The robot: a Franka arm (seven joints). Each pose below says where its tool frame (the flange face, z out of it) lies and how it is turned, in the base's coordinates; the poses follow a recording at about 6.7 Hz.
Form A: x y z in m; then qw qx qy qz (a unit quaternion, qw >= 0).
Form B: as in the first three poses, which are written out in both.
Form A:
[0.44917 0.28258 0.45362 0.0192 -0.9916 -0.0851 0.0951]
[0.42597 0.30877 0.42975 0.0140 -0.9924 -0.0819 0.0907]
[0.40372 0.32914 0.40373 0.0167 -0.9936 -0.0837 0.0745]
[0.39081 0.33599 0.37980 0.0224 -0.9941 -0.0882 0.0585]
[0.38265 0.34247 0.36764 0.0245 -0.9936 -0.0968 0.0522]
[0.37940 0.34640 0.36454 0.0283 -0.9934 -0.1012 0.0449]
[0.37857 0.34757 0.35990 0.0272 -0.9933 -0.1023 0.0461]
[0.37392 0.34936 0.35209 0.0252 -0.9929 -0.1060 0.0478]
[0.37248 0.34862 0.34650 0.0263 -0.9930 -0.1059 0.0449]
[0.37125 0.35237 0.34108 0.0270 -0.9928 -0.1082 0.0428]
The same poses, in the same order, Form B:
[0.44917 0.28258 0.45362 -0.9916 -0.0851 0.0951 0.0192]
[0.42597 0.30877 0.42975 -0.9924 -0.0819 0.0907 0.0140]
[0.40372 0.32914 0.40373 -0.9936 -0.0837 0.0745 0.0167]
[0.39081 0.33599 0.37980 -0.9941 -0.0882 0.0585 0.0224]
[0.38265 0.34247 0.36764 -0.9936 -0.0968 0.0522 0.0245]
[0.37940 0.34640 0.36454 -0.9934 -0.1012 0.0449 0.0283]
[0.37857 0.34757 0.35990 -0.9933 -0.1023 0.0461 0.0272]
[0.37392 0.34936 0.35209 -0.9929 -0.1060 0.0478 0.0252]
[0.37248 0.34862 0.34650 -0.9930 -0.1059 0.0449 0.0263]
[0.37125 0.35237 0.34108 -0.9928 -0.1082 0.0428 0.0270]

